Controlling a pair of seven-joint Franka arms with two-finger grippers.
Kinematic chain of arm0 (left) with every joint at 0, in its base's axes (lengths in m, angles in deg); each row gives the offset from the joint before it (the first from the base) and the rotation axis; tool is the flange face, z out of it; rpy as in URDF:
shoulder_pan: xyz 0 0 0.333 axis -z
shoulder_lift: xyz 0 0 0 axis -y
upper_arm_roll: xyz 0 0 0.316 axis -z
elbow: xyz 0.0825 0 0 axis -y
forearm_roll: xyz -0.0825 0 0.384 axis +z
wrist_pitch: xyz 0 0 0 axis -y
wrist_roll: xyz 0.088 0 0 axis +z
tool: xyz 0 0 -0.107 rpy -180 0 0
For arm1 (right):
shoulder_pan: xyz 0 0 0.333 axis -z
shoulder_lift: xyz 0 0 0 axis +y
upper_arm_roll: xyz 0 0 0.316 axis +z
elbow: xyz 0.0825 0 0 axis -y
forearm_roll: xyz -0.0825 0 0.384 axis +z
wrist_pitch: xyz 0 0 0 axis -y
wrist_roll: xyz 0.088 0 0 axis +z
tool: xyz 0 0 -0.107 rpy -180 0 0
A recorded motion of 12 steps. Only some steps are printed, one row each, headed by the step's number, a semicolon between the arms.
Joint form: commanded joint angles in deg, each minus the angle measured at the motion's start. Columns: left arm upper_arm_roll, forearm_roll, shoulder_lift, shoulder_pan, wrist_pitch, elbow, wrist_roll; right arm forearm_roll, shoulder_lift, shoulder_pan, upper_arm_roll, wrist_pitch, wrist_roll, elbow.
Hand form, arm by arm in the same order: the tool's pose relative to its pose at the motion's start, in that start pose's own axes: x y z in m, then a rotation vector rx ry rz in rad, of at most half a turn. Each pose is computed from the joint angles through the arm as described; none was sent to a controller.
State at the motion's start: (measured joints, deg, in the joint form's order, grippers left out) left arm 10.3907 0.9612 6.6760 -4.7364 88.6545 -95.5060 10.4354; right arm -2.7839 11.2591 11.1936 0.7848 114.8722 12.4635 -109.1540
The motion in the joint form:
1: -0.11 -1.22 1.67 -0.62 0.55 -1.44 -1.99; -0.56 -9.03 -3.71 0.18 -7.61 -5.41 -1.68
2: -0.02 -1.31 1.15 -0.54 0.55 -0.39 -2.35; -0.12 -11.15 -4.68 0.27 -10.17 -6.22 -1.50
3: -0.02 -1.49 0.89 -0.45 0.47 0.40 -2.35; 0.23 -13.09 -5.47 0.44 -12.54 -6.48 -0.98
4: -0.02 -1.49 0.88 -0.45 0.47 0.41 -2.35; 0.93 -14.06 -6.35 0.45 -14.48 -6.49 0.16
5: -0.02 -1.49 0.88 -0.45 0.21 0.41 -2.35; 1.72 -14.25 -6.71 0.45 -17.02 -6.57 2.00
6: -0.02 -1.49 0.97 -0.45 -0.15 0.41 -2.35; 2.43 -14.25 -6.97 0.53 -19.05 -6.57 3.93
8: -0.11 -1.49 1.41 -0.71 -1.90 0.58 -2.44; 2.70 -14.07 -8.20 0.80 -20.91 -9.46 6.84
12: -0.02 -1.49 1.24 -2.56 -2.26 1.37 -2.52; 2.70 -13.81 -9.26 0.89 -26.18 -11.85 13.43
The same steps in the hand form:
1: -0.0075 -0.0044 -0.0035 -0.0182 0.0100 0.0217; -0.0338 -0.0430 -0.0648 -0.0198 -0.0051 0.0298
2: -0.0048 -0.0027 -0.0076 -0.0226 0.0189 0.0312; -0.0432 -0.0547 -0.0826 -0.0151 -0.0082 0.0298
3: -0.0036 -0.0015 -0.0117 -0.0277 0.0261 0.0329; -0.0520 -0.0650 -0.1014 -0.0123 -0.0056 0.0212
4: -0.0035 -0.0015 -0.0117 -0.0278 0.0261 0.0329; -0.0561 -0.0745 -0.1170 -0.0030 -0.0011 0.0098
5: -0.0040 -0.0016 -0.0113 -0.0271 0.0216 0.0330; -0.0583 -0.0789 -0.1303 0.0106 -0.0084 0.0081
6: -0.0052 -0.0017 -0.0115 -0.0260 0.0170 0.0330; -0.0592 -0.0830 -0.1435 0.0222 -0.0088 0.0041
8: -0.0102 -0.0055 -0.0139 -0.0218 -0.0027 0.0286; -0.0575 -0.0969 -0.1636 0.0227 0.0063 0.0293
12: -0.0073 -0.0208 -0.0177 -0.0227 0.0010 -0.0006; -0.0621 -0.1069 -0.2079 0.0202 0.0245 0.0514

